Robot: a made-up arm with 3 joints. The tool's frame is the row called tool.
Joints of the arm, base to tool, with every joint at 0 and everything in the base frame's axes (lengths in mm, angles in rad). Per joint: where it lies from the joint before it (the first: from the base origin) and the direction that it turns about. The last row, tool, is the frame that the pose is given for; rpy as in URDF.
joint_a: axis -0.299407 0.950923 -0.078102 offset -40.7 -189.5 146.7
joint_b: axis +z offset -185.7 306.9 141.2
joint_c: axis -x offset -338.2 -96.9 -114
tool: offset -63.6 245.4 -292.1 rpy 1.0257 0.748 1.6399
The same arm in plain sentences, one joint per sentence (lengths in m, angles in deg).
The arm has three revolute joints in a row. What follows holds with every joint at zero, and every direction is one of the base frame's.
Joint 1 sits 0.0407 m along -x and 0.1895 m along -y and 0.1467 m along +z from the base frame's origin and rotates about the direction (-0.299407, 0.950923, -0.078102).
Joint 2 sits 0.1857 m along -x and 0.3069 m along +y and 0.1412 m along +z from joint 1 and rotates about +z.
Joint 3 sits 0.3382 m along -x and 0.0969 m along -y and 0.1140 m along -z from joint 2 and rotates about -x.
The tool frame, which is the frame that the pose is given for, sits 0.0636 m along -x and 0.2454 m along +y and 0.2921 m along -z from joint 3; its axes are the base frame's turned by roll 58.77, pitch 42.86 and yaw 93.96 deg (as in URDF: about the fixed x, then y, then z).

